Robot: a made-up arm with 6 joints.
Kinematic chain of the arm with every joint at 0, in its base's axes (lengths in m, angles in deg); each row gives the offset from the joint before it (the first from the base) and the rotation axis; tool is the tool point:
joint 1: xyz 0 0 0.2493 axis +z
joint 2: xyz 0 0 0 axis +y
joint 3: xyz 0 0 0.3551 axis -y
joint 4: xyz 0 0 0 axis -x
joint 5: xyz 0.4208 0 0 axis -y
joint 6: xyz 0 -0.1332 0 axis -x
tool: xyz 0 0 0
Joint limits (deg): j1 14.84..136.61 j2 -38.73..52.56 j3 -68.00..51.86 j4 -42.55..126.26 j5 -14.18..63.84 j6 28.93..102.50
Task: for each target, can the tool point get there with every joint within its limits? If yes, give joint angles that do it. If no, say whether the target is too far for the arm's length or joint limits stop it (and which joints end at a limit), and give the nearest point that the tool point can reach.
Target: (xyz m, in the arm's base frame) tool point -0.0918 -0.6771 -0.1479
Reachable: no: joint limits stop it (at a limit: joint 1, joint 2, joint 3) | nearest point 0.0721 -0.1146 0.1192 | short by 0.644 m
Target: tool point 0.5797 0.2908 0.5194
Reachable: yes | joints 36.78 36.72 25.51 30.98 27.51 43.97
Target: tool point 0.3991 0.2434 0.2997
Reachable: yes | joints 46.96 21.86 -13.39 -19.48 37.63 62.83
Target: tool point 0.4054 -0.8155 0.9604
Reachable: no: too far | nearest point 0.1601 -0.3221 0.9457 | short by 0.551 m
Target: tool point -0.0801 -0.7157 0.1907
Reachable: no: joint limits stop it (at a limit: joint 1, joint 2, joint 3) | nearest point 0.0477 -0.1112 0.1325 | short by 0.621 m
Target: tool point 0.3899 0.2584 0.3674
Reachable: yes | joints 49.27 15.06 -22.58 17.75 30.51 92.94
